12 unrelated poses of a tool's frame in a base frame.
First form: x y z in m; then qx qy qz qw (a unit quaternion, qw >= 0).
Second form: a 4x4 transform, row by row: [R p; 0 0 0 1], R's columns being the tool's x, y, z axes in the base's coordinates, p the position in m. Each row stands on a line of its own. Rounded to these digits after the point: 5 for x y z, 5 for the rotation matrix.
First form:
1: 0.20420 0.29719 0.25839 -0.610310 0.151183 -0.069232 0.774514
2: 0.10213 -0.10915 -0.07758 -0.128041 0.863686 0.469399 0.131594
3: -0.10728 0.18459 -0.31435 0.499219 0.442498 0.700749 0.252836
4: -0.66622 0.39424 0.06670 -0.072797 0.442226 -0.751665 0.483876
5: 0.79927 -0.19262 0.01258 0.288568 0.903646 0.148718 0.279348
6: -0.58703 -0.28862 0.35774 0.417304 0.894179 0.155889 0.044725
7: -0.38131 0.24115 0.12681 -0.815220 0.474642 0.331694 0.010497
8: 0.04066 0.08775 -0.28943 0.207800 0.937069 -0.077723 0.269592
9: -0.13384 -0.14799 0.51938 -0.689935 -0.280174 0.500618 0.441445
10: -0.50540 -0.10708 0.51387 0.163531 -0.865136 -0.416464 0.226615
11: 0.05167 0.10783 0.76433 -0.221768 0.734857 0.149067 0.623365
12: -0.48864 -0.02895 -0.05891 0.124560 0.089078 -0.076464 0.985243
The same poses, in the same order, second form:
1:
0.94470 -0.07729 0.31869 0.20420
-0.29178 0.24546 0.92445 0.29719
-0.14968 -0.96632 0.20933 0.25839
0 0 0 1

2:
-0.93258 -0.34471 0.10711 0.10213
-0.09763 0.52654 0.84453 -0.10915
-0.34752 0.77713 -0.52470 -0.07758
0 0 0 1

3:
-0.37371 0.08746 0.92341 -0.10728
0.79616 -0.48054 0.36772 0.18459
0.47590 0.87260 0.10995 -0.31435
0 0 0 1

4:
-0.52113 0.66304 0.53740 -0.66622
-0.79181 -0.14060 -0.59436 0.39424
-0.31853 -0.73526 0.59827 0.06670
0 0 0 1

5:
-0.67739 0.43844 0.59069 0.79927
0.60461 0.78922 0.10756 -0.19262
-0.41903 0.43000 -0.79970 0.01258
0 0 0 1

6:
-0.64771 0.73234 0.21009 -0.58703
0.76023 0.60311 0.24146 -0.28862
0.05012 0.31611 -0.94740 0.35774
0 0 0 1

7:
0.32939 -0.78084 -0.53084 -0.38131
-0.76691 -0.54921 0.33199 0.24115
-0.55077 0.29776 -0.77974 0.12681
0 0 0 1

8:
-0.76828 0.43135 0.47295 0.04066
0.34754 0.90156 -0.25771 0.08775
-0.53755 -0.03362 -0.84256 -0.28943
0 0 0 1

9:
0.34177 -0.05539 -0.93815 -0.13384
0.82859 -0.45326 0.32862 -0.14799
-0.44343 -0.88966 -0.10902 0.51938
0 0 0 1

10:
-0.84381 -0.09420 -0.52832 -0.50540
-0.47171 0.59963 0.64648 -0.10708
0.25590 0.79471 -0.55041 0.51387
0 0 0 1

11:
-0.12447 -0.51178 0.85005 0.05167
-0.14009 0.85720 0.49557 0.10783
-0.98228 -0.05740 -0.17839 0.76433
0 0 0 1

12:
0.97244 0.17286 0.15648 -0.48864
-0.12848 0.95728 -0.25907 -0.02895
-0.19458 0.23182 0.95310 -0.05891
0 0 0 1

